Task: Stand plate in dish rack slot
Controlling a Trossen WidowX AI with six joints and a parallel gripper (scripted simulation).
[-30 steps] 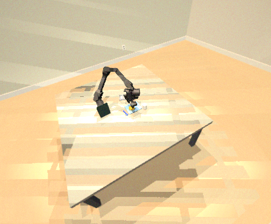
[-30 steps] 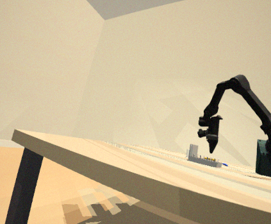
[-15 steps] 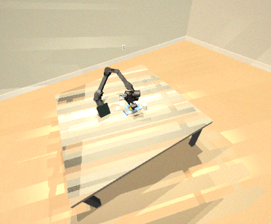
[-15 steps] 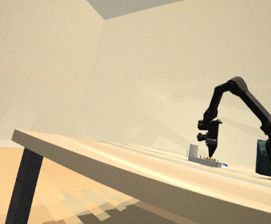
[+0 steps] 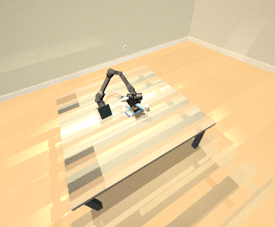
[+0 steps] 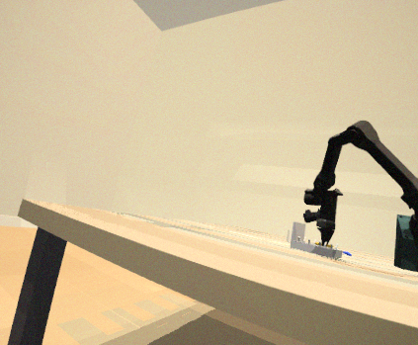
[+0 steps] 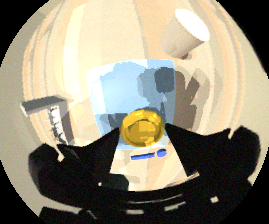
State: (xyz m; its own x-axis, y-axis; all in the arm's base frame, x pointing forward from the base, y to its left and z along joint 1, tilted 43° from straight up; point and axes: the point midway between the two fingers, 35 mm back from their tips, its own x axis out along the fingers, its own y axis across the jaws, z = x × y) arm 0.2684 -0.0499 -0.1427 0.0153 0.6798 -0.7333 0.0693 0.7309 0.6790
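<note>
My gripper tip is 2 cm short of the light blue mat, 1 cm to the right of it and 1 cm above it. The rest, counted from my gripper tip: blue pen-like object 8 cm behind, 1 cm to the right; yellow plate 1 cm above; white cup 12 cm ahead, 7 cm to the right, 2 cm above.
</note>
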